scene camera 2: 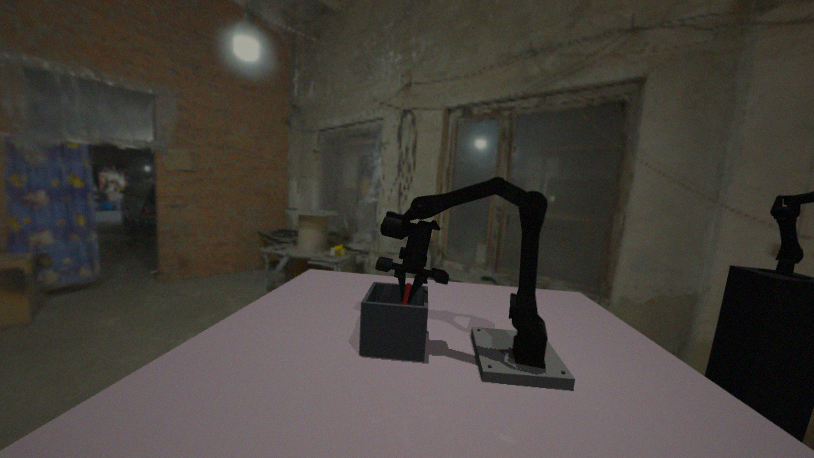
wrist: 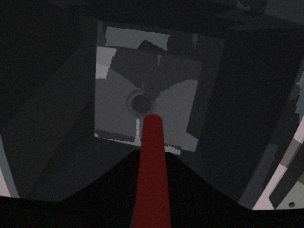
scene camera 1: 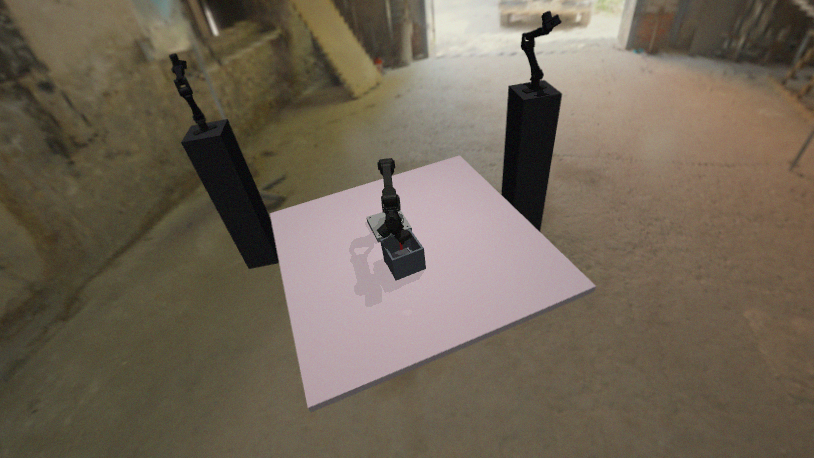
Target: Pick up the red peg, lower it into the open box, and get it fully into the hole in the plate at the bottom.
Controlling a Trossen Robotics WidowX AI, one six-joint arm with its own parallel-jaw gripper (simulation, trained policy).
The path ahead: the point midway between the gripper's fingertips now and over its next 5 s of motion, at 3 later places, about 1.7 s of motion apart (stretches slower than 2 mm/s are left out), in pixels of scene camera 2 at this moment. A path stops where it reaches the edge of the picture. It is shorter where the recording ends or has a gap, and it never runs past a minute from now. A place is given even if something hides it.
The gripper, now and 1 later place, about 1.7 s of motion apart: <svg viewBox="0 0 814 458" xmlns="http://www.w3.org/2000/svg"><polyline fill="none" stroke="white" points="405,302 387,304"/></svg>
